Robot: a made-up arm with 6 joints.
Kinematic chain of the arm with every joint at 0, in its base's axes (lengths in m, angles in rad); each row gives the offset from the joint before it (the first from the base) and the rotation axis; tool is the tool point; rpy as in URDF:
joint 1: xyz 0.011 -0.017 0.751 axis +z
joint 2: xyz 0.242 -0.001 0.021 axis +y
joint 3: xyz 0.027 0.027 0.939 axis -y
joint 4: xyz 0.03 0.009 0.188 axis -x
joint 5: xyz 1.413 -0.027 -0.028 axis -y
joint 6: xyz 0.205 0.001 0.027 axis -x
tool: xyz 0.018 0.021 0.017 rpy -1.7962 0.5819 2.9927
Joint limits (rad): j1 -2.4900..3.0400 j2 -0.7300..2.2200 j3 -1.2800..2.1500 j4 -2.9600..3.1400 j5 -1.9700..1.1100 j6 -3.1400..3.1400
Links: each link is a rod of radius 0.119 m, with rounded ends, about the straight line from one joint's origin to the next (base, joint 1, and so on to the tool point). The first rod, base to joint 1, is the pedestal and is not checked.
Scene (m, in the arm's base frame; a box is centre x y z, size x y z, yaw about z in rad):
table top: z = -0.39
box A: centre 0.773 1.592 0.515 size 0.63 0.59 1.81 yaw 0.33
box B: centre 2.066 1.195 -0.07 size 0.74 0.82 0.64 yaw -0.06
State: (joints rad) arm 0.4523 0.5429 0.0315 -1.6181 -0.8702 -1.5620
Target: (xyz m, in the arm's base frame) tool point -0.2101 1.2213 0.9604
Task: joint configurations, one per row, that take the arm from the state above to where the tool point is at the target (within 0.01 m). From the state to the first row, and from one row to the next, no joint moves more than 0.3 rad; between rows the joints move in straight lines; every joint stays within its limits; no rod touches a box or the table.
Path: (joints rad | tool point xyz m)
1: 0.6001 0.2914 -0.0041 -1.8442 -1.0674 -1.3512 | 1.6300 1.3775 1.3952
2: 0.7479 0.0399 -0.0397 -2.0702 -1.2646 -1.1404 | 1.2234 1.4457 1.8511
3: 0.8957 -0.2116 -0.0752 -2.2963 -1.4617 -0.9296 | 0.7855 1.3270 2.2290
4: 1.0435 -0.4630 -0.1108 -2.5223 -1.6589 -0.7188 | 0.3918 1.0351 2.4932
5: 1.1913 -0.7145 -0.1464 -2.7484 -1.8561 -0.5080 | 0.1059 0.6205 2.6217
6: 1.2593 -0.6614 -0.3126 -2.4871 -1.7714 -0.7311 | 0.0945 0.9235 2.3816
7: 1.3273 -0.6082 -0.4789 -2.2259 -1.6868 -0.9542 | 0.0398 1.1553 2.0668
8: 1.3953 -0.5551 -0.6451 -1.9646 -1.6022 -1.1773 | -0.0431 1.2882 1.7032
9: 1.4633 -0.5019 -0.8114 -1.7034 -1.5175 -1.4003 | -0.1335 1.3094 1.3230
10: 1.5314 -0.4488 -0.9776 -1.4421 -1.4329 -1.6234 | -0.2101 1.2213 0.9605

